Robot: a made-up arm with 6 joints.
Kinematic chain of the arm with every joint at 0, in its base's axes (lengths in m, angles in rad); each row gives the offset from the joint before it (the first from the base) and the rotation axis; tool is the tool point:
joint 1: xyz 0 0 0.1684 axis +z
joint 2: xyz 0 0 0 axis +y
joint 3: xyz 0 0 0.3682 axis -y
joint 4: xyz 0 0 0 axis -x
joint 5: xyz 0.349 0 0 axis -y
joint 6: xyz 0 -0.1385 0 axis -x
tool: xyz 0 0 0
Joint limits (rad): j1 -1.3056..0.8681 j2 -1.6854..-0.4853 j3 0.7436..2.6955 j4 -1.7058..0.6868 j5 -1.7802..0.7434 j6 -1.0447..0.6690
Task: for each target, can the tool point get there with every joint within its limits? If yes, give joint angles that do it. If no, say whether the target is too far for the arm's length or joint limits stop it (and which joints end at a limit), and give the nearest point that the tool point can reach.
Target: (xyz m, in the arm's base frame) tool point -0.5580 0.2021 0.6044
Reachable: yes | joints -0.5152 -0.8883 1.9264 -0.7737 -1.2945 -0.5333
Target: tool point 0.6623 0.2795 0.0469
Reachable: no: joint limits stop it (at a limit: joint 1, joint 2, joint 3, joint 4) | nearest point -0.1417 0.5927 -0.1590 | short by 0.887 m
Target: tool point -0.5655 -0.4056 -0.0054
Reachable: yes | joints 0.5588 -1.5528 2.4536 -1.2470 -1.3763 -0.8351
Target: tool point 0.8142 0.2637 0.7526
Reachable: no: too far | nearest point 0.0911 -0.0018 0.7829 | short by 0.771 m
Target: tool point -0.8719 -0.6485 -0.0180
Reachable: no: too far | nearest point -0.5889 -0.4380 0.0526 | short by 0.360 m
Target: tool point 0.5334 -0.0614 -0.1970
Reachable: no: joint limits stop it (at a limit: joint 1, joint 2, joint 3, joint 4) | nearest point -0.1744 -0.3717 -0.2323 | short by 0.774 m
